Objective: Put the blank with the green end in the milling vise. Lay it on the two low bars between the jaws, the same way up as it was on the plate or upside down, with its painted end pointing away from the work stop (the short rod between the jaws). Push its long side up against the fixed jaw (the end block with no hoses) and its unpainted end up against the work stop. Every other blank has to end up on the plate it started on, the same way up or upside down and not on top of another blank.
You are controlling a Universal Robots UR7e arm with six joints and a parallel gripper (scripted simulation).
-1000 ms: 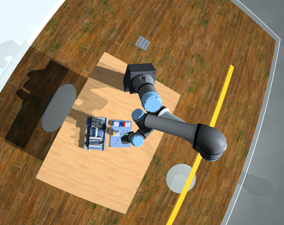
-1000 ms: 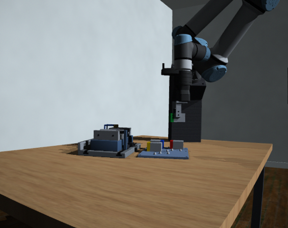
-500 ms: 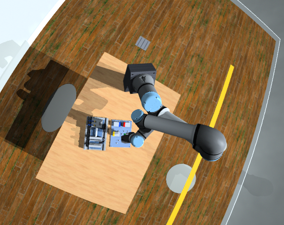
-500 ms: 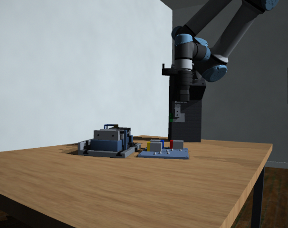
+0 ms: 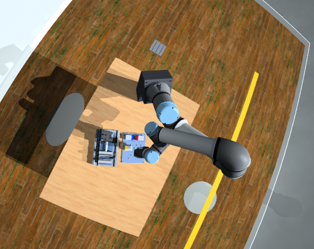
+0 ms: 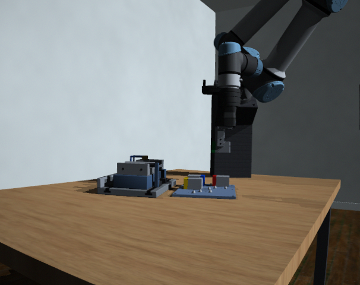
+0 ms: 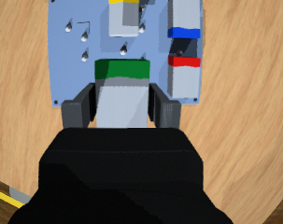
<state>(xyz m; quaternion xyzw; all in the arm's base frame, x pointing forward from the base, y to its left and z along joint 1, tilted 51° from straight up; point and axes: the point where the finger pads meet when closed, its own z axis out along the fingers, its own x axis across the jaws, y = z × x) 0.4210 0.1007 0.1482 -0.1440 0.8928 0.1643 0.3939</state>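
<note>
The yellow-ended blank lies 50 mm ahead of my hand, 80 mm to the right of it and 140 mm below it. Also, from my hand: green-ended blank (20 mm below); red-ended blank (80 mm behind, 50 mm to the right, 140 mm below); blue plate (20 mm ahead, 40 mm to the right, 170 mm below).
</note>
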